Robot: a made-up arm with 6 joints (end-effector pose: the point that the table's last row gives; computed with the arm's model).
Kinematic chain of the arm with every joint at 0, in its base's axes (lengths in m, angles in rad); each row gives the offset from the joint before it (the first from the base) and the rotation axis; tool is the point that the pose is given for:
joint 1: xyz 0 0 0.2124 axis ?
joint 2: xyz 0 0.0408 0 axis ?
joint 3: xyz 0 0 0.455 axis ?
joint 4: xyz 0 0 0.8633 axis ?
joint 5: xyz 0 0 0 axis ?
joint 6: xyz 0 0 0.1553 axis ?
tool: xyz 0 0 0
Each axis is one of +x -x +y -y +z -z.
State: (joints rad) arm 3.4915 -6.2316 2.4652 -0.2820 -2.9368 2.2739
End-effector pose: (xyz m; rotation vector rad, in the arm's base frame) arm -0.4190 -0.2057 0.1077 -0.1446 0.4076 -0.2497
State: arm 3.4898 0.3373 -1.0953 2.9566 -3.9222 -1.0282
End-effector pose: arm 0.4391 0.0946 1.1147 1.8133 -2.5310 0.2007
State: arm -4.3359 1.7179 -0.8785 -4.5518 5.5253 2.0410
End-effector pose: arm -0.3767 1.1285 0.7849 -1.1935 -0.0018 -0.8131
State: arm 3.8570 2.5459 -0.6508 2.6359 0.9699 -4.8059
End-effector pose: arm -0.8327 -0.8598 -0.3611 0.1733 -1.2326 1.8867
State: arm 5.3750 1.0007 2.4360 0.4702 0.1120 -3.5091
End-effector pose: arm 0.0828 -0.0270 -0.5112 -2.5301 1.4127 0.5044
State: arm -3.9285 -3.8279 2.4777 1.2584 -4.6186 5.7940
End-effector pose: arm 0.2407 -0.5076 0.0925 -0.5259 -1.3924 1.6441
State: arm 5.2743 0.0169 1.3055 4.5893 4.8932 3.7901
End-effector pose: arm 0.6297 -0.6389 0.8683 1.4093 1.3739 1.6730
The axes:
joint 1: +z
joint 2: +y
joint 3: +y
joint 4: +z
joint 5: +y
joint 6: +z

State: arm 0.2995 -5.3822 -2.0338 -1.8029 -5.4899 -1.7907
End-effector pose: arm -0.4910 -0.2217 0.8842 1.1917 1.4524 -2.1425
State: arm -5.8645 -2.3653 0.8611 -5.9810 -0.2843 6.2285
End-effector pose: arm -1.2280 -0.5160 -0.0864 0.2260 -1.7941 0.5440
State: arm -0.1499 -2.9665 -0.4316 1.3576 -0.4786 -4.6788
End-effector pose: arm 0.1829 -0.0571 -1.2002 2.5999 -0.0418 0.3638
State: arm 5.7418 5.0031 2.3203 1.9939 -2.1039 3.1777
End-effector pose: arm 0.1882 -0.2079 0.6924 -1.4717 -2.1259 1.3246
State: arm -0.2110 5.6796 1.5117 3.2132 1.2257 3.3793
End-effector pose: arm 0.3721 -0.0487 1.2654 -0.0092 -0.3235 0.0612
